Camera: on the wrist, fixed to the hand. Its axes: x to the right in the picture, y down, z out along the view.
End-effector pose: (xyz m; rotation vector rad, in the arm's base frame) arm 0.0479 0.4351 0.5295 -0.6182 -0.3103 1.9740
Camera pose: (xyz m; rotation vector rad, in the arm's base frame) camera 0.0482 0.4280 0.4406 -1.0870 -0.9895 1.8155
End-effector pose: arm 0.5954 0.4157 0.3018 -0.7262 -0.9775 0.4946
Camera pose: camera 0.6676 0.4339 0.2527 -1.3433 -1.1181 0.1112
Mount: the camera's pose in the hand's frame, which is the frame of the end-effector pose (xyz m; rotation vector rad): 0.0193 0.0445 -0.0749 -0.6955 0.0444 -0.0133
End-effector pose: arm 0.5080 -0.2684 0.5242 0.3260 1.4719 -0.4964
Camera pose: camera 0.4665 -0.1951 0.4948 -0.2251 1.5937 0.0320
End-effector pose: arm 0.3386 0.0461 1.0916 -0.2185 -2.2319 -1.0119
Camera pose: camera 0.3797 0.0205 1.1666 -0.4735 -1.7634 -1.7498
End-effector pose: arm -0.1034 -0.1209 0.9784 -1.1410 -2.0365 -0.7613
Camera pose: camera -0.0516 -0.1478 1.0458 -1.4521 -1.7785 -1.5588
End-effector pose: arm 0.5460 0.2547 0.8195 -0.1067 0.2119 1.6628
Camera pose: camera 0.4956 0.2544 0.7458 -0.6652 -0.3426 1.6581
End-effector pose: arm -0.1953 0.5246 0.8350 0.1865 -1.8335 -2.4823
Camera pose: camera -0.2064 0.4382 0.8545 0.2114 -0.8603 -2.9062
